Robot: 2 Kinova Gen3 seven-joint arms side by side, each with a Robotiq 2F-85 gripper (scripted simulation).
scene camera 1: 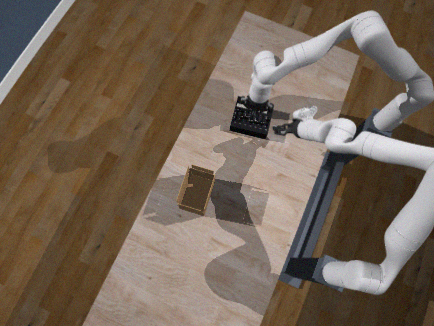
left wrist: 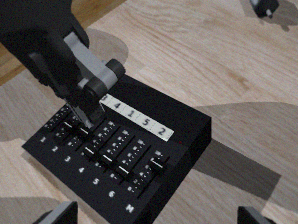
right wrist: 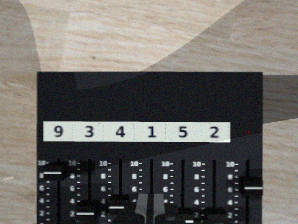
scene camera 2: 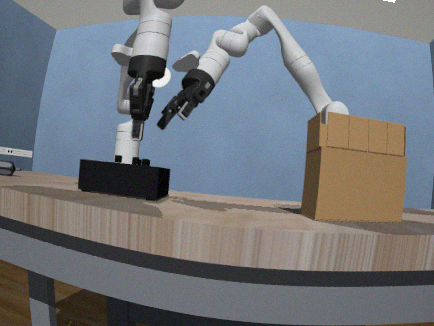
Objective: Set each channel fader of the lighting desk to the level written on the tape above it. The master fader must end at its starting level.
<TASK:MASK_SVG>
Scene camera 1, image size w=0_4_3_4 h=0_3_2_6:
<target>cardboard box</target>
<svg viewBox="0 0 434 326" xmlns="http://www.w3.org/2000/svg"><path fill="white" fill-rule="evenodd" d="M191 164L192 168L189 169L189 166L187 168L176 201L180 209L204 216L215 183L215 175L213 170Z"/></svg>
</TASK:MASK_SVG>
